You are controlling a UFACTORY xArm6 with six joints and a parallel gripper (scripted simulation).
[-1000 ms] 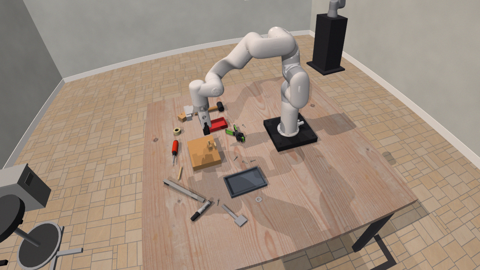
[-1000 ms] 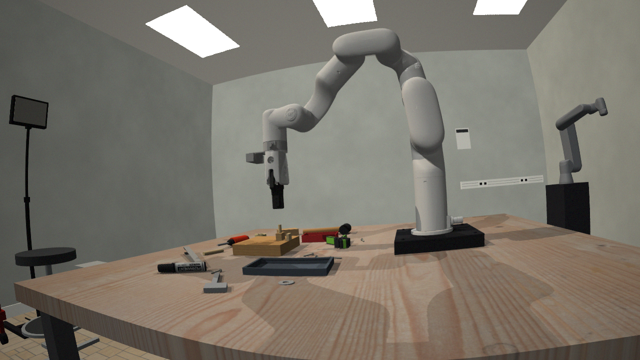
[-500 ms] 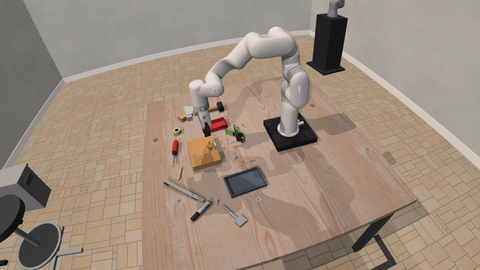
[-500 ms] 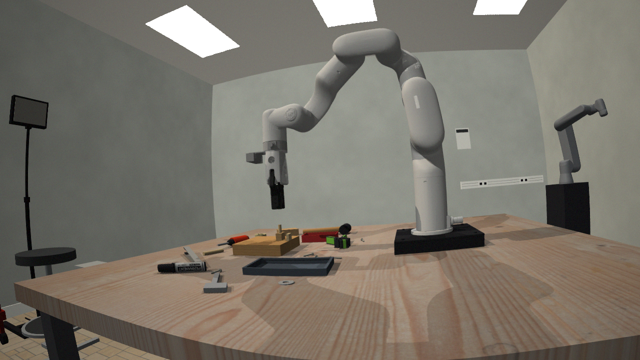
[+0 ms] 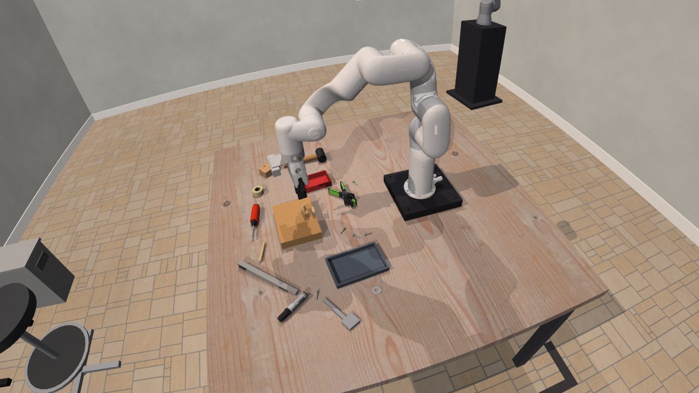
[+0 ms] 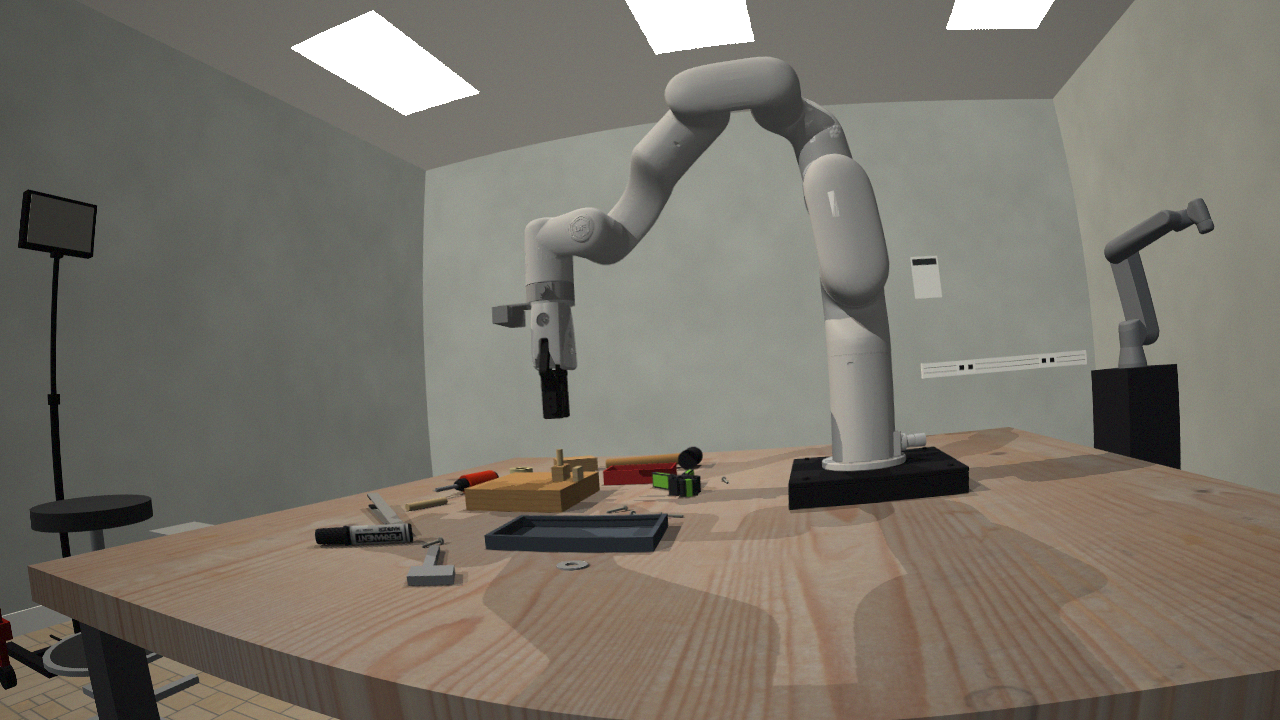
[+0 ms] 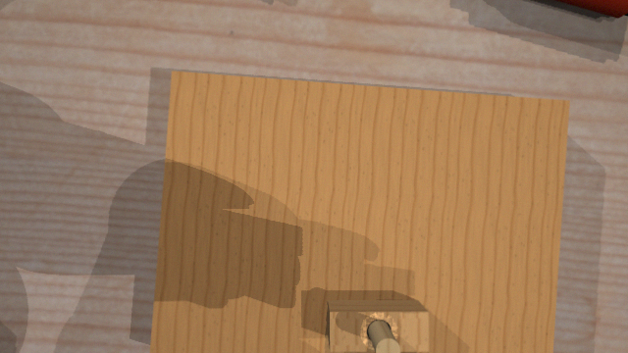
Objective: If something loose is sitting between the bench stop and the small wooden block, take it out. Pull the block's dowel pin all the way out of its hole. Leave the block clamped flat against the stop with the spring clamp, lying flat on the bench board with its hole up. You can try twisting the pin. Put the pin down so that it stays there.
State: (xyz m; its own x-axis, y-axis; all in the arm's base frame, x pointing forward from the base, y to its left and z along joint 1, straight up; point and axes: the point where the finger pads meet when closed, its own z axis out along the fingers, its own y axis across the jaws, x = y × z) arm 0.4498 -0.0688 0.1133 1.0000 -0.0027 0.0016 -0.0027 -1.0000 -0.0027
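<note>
The dowel pin lies 90 mm below my hand. The rest, counted from my hand: small wooden block: 110 mm below; then red tray: 100 mm behind, 190 mm to the right, 140 mm below; then orange bench board: 40 mm ahead, 10 mm to the left, 120 mm below.
</note>
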